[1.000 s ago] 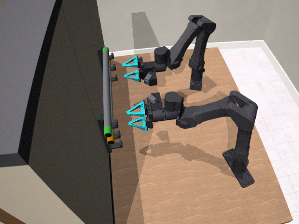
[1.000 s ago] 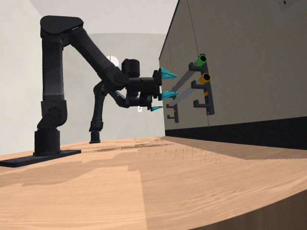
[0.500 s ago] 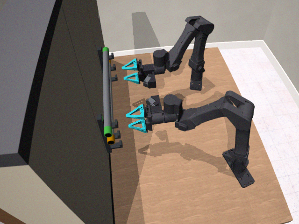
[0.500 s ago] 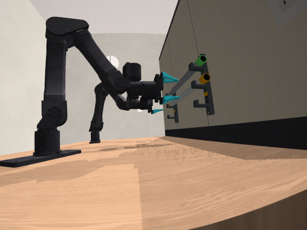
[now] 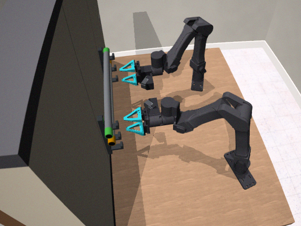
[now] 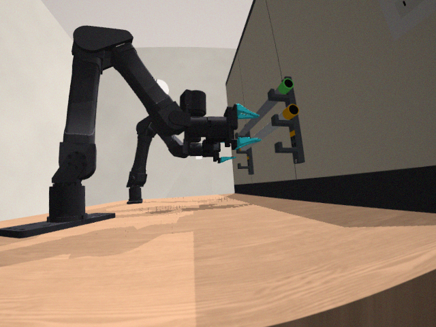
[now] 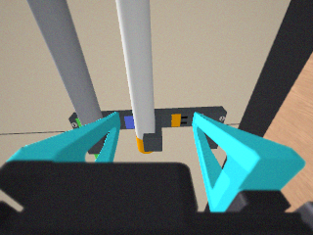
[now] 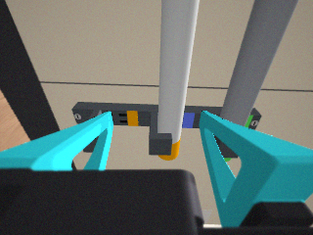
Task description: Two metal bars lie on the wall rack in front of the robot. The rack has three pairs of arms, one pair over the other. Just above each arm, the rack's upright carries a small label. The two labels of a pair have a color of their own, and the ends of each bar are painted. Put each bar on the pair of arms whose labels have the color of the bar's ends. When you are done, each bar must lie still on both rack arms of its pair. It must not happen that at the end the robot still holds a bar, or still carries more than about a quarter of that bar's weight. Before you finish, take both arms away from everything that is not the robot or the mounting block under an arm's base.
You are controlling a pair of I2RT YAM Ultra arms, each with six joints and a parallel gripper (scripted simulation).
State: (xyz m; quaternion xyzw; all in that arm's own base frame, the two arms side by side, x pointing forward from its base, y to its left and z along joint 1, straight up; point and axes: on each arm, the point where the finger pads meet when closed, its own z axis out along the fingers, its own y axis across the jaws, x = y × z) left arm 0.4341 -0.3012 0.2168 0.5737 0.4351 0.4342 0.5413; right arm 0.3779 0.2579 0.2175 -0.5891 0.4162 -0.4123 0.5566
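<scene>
Now: the green-ended bar 150 mm to the right of my left hand, 90 mm above it and 50 mm ahead of it. From my left hand the other things lie so: black baseboard (190 mm below, 120 mm to the right, 90 mm ahead); then orange-ended bar (150 mm to the right, 50 mm ahead, 20 mm above); then dark wall panel (210 mm above, 150 mm ahead, 130 mm to the right).
My right gripper is now 140 mm to the right of the orange-ended bar, 80 mm short of it and 20 mm below it. Also, from my right hand: black baseboard: 190 mm below, 180 mm to the left, 120 mm ahead; dark wall panel: 210 mm above, 180 mm ahead, 170 mm to the left; green-ended bar: 150 mm to the left, 90 mm above, 80 mm ahead.
</scene>
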